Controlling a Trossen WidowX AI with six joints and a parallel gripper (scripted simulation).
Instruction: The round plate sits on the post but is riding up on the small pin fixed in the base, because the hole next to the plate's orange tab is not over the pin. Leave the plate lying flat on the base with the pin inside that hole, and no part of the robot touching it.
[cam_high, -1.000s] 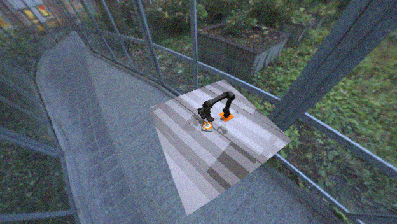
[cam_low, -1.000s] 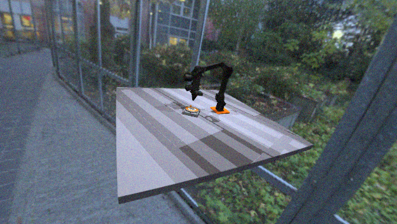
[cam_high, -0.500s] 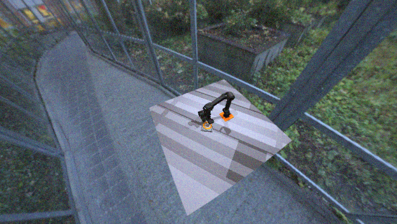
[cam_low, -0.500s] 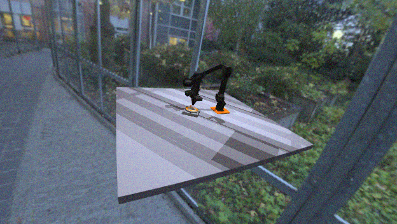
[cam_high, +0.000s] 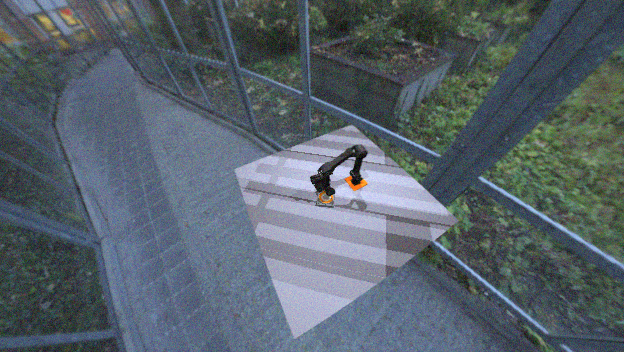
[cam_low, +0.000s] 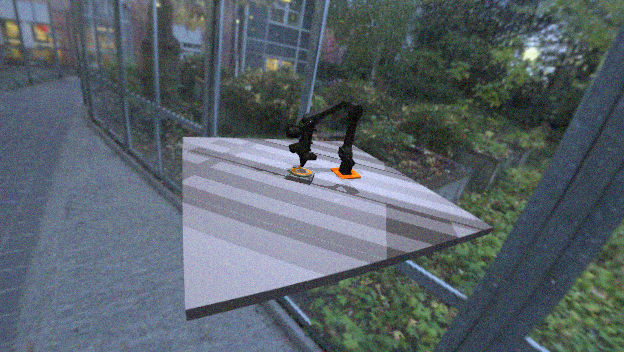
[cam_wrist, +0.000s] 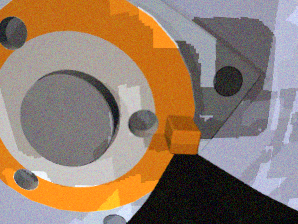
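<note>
Now: gripper tip 1 cm short of the grey square base, 5 cm to the right of it and 2 cm above it.
</note>
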